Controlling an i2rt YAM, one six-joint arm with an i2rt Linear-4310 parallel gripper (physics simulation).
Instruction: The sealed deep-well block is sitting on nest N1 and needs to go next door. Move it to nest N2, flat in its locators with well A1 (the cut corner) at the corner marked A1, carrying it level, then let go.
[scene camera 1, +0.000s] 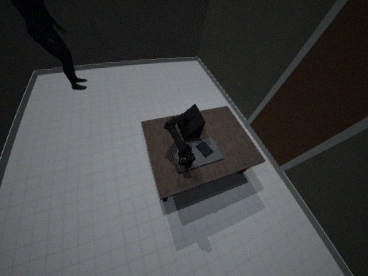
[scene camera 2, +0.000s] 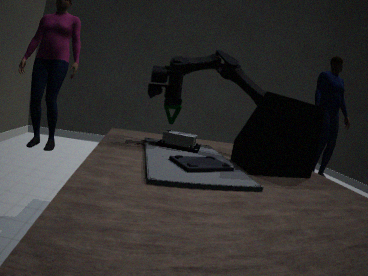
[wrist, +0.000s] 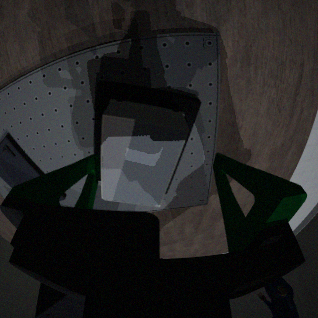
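Pixels of known places: gripper, fingertip midpoint: (scene camera 1: 184, 158) (scene camera 2: 171, 122) (wrist: 156, 159); arm's base, link origin: (scene camera 1: 187, 119) (scene camera 2: 281, 129).
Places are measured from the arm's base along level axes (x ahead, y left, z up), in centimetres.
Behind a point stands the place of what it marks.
The sealed deep-well block (scene camera 2: 180, 139) {x 35.5, y -14.8, z -10.8 cm} (wrist: 117, 175) {x 34.4, y -16.6, z -9.1 cm}, pale grey with a lighter top, sits on the dark nest N1 (scene camera 2: 198, 148) {x 27.9, y -14.1, z -13.5 cm} (wrist: 194, 101) {x 39.4, y -27.0, z -13.3 cm}; in scene camera 1 the arm hides it. Nest N2 (scene camera 1: 204, 148) {x 33.9, y 6.0, z -13.2 cm} (scene camera 2: 202, 163) {x 34.6, y 8.1, z -13.3 cm} (wrist: 17, 162) {x 37.9, y 3.2, z -13.3 cm} is a dark flat plate with raised corner locators and bears nothing. My gripper (scene camera 2: 172, 122) {x 38.4, y -22.0, z -5.5 cm} (wrist: 156, 159) {x 38.4, y -22.0, z -5.5 cm} is open, its green fingers pointing down above the block. In the wrist view the fingertips stand on either side of the block, apart from it. The cut corner and the A1 mark cannot be made out.
Both nests stand on a grey perforated board (scene camera 1: 200, 161) {x 45.2, y -5.3, z -14.5 cm} (scene camera 2: 160, 172) {x 48.5, y 15.4, z -14.4 cm} (wrist: 55, 107) {x 43.3, y -9.8, z -14.4 cm} on the wooden table (scene camera 1: 155, 135) {x -3.2, y -37.0, z -15.7 cm} (scene camera 2: 150, 225) {x 54.5, y 38.6, z -15.7 cm} (wrist: 270, 75) {x 40.9, y -39.6, z -15.7 cm}. A large black box (scene camera 1: 192, 122) {x 7.1, y 1.9, z 2.7 cm} (scene camera 2: 280, 135) {x 9.3, y 10.8, z -1.4 cm} stands by the arm's base. Two people (scene camera 2: 52, 40) (scene camera 2: 330, 105) stand beyond the table.
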